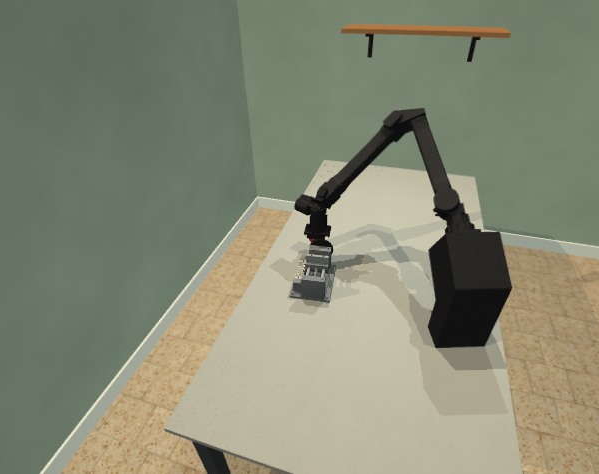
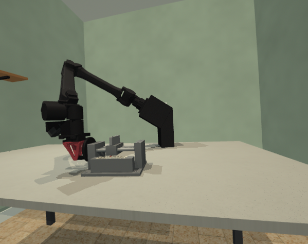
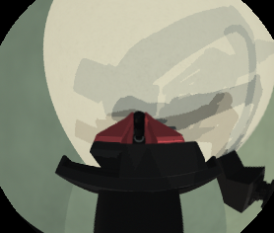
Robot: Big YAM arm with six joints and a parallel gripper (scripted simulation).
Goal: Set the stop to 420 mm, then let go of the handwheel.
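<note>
My hand is 150 mm to the right of the sliding stop block, 40 mm below it and 10 mm short of it.
</note>
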